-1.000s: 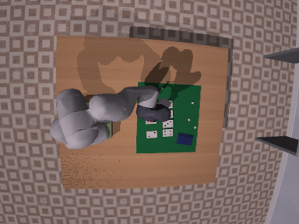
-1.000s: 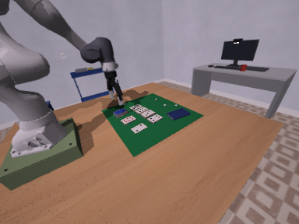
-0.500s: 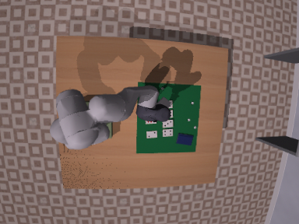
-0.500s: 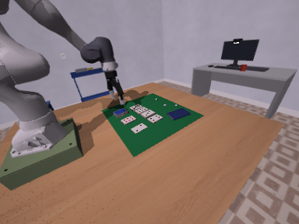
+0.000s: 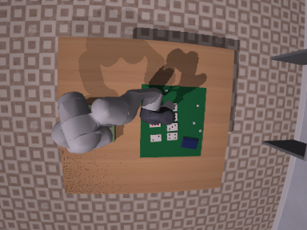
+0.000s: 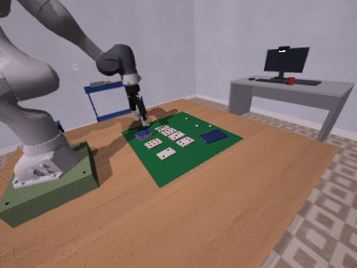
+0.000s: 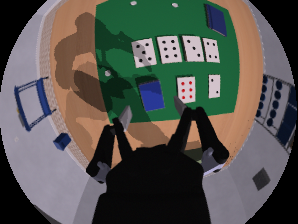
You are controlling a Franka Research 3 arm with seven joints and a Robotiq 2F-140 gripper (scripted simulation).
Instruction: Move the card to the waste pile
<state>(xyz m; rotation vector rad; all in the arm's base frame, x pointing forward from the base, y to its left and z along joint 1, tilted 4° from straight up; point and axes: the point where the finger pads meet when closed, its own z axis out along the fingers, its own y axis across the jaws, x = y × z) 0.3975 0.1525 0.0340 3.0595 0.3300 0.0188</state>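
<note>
Right now my hand is 10 cm above the blue-backed card. The rest, counted from my hand: green mat 17 cm ahead, 10 cm to the right, 14 cm below.
</note>
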